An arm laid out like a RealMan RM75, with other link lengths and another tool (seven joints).
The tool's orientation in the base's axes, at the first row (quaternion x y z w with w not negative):
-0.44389 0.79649 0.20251 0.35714
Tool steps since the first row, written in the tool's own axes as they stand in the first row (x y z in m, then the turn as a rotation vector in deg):
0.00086 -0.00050 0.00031 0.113 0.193 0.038
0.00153 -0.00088 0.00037 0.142 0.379 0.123
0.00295 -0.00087 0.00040 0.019 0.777 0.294
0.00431 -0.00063 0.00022 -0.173 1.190 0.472
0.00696 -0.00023 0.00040 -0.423 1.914 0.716
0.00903 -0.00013 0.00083 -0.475 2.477 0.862
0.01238 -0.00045 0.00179 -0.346 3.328 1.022
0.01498 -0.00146 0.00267 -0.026 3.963 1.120
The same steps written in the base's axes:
0.00024 -0.00055 -0.00085 -0.189 0.062 -0.109
0.00036 -0.00108 -0.00140 -0.325 0.197 -0.186
-0.00014 -0.00186 -0.00248 -0.554 0.584 -0.205
-0.00089 -0.00261 -0.00338 -0.769 1.023 -0.177
-0.00209 -0.00378 -0.00548 -1.203 1.699 -0.147
-0.00273 -0.00462 -0.00731 -1.608 2.116 -0.202
-0.00326 -0.00605 -0.01046 -2.316 2.592 -0.400
-0.00297 -0.00748 -0.01299 -2.931 2.807 -0.701

